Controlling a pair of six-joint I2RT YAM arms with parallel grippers.
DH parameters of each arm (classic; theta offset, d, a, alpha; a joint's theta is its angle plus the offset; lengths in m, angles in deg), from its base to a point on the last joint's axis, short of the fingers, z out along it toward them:
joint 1: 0 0.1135 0.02 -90
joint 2: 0 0 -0.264 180
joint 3: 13.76 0 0.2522 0
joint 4: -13.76 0 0.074 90
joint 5: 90 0 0 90
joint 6: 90 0.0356 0 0
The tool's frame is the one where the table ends.
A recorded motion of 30 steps. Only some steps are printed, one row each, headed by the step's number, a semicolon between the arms.
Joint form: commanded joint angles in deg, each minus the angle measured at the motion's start. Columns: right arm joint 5, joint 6, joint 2, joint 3, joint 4, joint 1; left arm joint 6, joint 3, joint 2, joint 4, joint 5, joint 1.
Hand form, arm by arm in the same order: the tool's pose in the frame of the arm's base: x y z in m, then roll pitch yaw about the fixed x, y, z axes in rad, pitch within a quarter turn. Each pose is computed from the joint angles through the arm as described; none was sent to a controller.
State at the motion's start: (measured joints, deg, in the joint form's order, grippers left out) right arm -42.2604 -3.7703 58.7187 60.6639 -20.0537 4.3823; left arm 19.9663 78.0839 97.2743 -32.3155 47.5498 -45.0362
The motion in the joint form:
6: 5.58 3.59 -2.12 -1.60 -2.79 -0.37; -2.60 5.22 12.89 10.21 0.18 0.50
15: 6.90 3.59 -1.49 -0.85 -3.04 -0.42; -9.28 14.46 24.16 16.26 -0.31 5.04
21: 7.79 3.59 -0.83 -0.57 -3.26 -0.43; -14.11 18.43 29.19 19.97 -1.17 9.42
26: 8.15 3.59 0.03 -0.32 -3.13 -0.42; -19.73 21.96 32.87 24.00 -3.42 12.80
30: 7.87 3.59 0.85 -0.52 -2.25 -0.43; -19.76 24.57 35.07 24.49 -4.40 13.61
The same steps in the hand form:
6: 0.2109 0.0361 0.3687 2.5082 1.2170 -3.0643; 0.2816 -0.3140 0.2303 -2.5556 0.9160 2.0283
15: 0.2137 0.0355 0.3704 2.5313 1.2147 -3.0651; 0.3437 -0.3225 0.2036 -2.4736 0.9135 2.2360
21: 0.2166 0.0352 0.3693 2.5467 1.2042 -3.0654; 0.3850 -0.3075 0.1892 -2.4192 0.9035 2.4060
26: 0.2205 0.0353 0.3679 2.5529 1.1958 -3.0653; 0.4183 -0.2931 0.1825 -2.3751 0.9032 2.5742
30: 0.2247 0.0357 0.3653 2.5479 1.1933 -3.0656; 0.4307 -0.2917 0.1785 -2.3919 0.9185 2.5888

